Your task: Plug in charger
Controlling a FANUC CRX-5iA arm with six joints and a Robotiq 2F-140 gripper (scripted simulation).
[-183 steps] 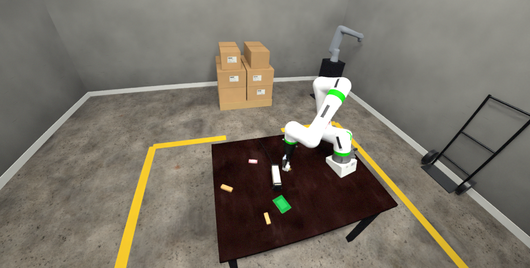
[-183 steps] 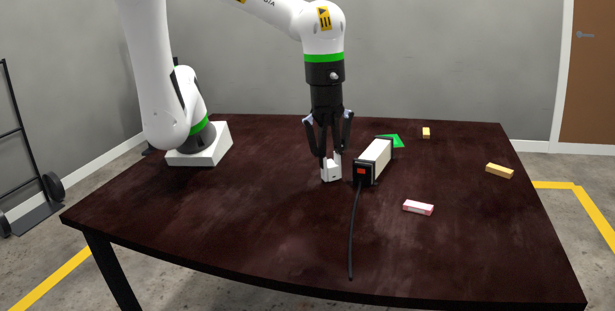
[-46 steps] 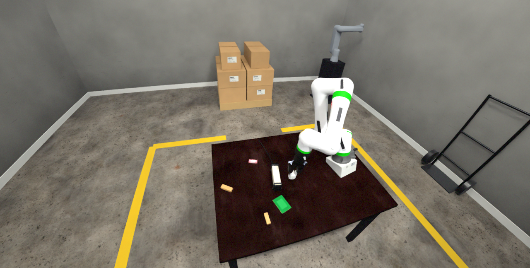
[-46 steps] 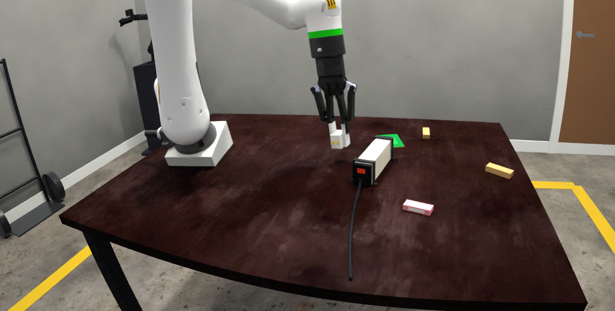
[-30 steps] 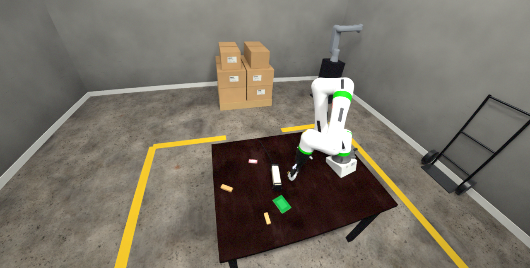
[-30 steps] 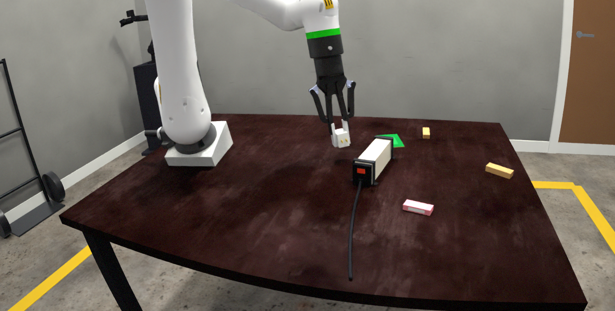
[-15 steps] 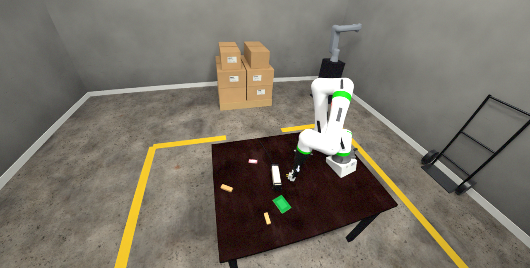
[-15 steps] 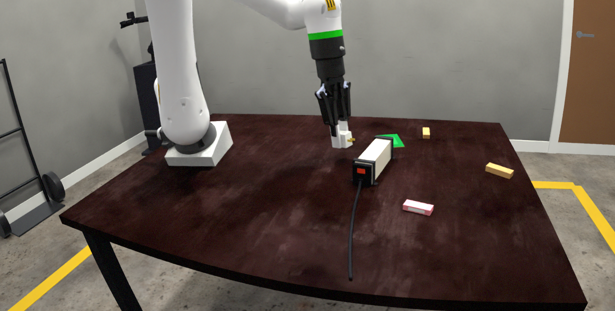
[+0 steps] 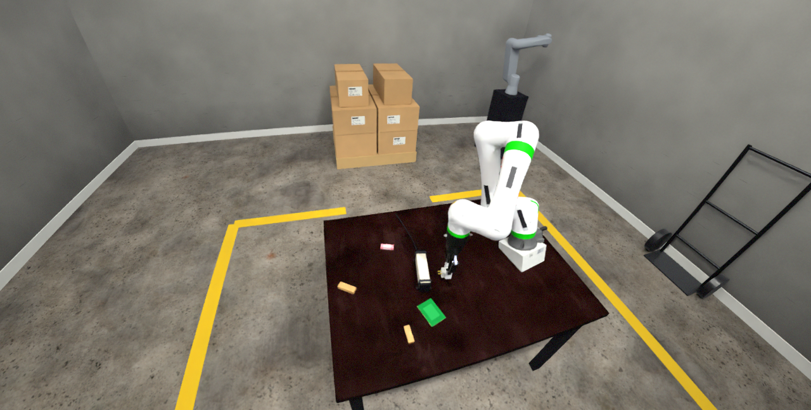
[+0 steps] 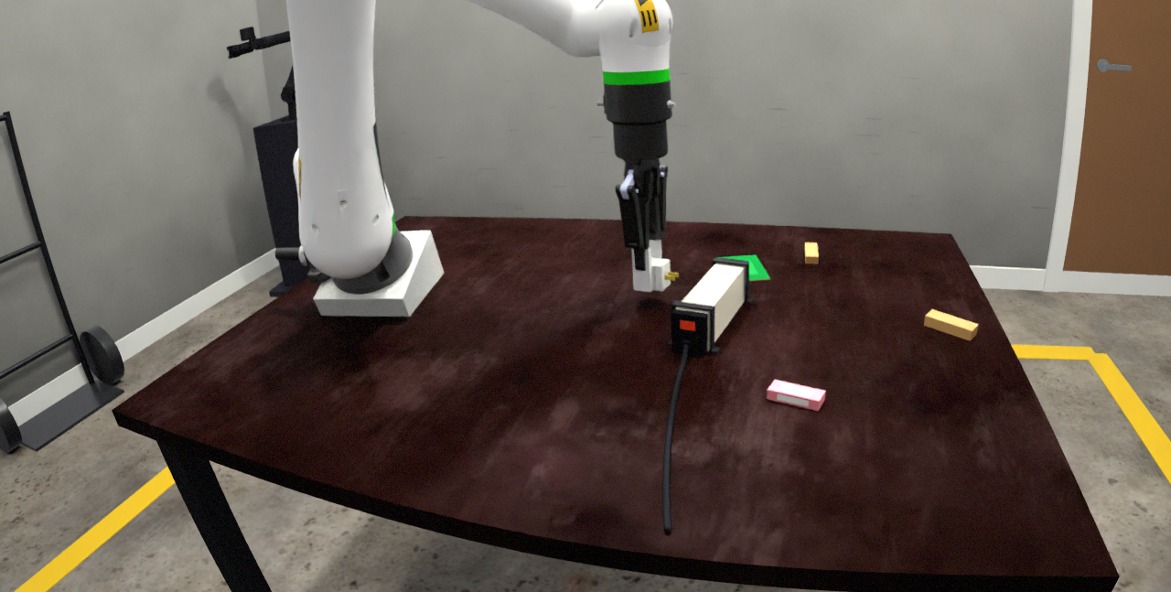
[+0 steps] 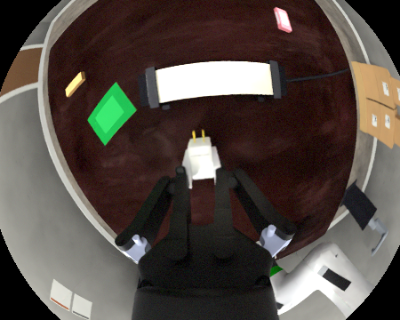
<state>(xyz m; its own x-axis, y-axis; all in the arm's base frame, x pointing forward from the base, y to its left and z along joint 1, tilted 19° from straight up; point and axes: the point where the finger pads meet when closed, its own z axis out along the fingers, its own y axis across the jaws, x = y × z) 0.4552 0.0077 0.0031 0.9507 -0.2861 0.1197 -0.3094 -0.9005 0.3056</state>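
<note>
My gripper is now 11 cm short of the power strip, 7 cm to the left of it and 3 cm above it. Round my hand: white charger: 1 cm below, 1 cm ahead; flat piece: 14 cm ahead, 13 cm to the left, 6 cm below; red switch: 16 cm to the right, 7 cm ahead, 2 cm below.
</note>
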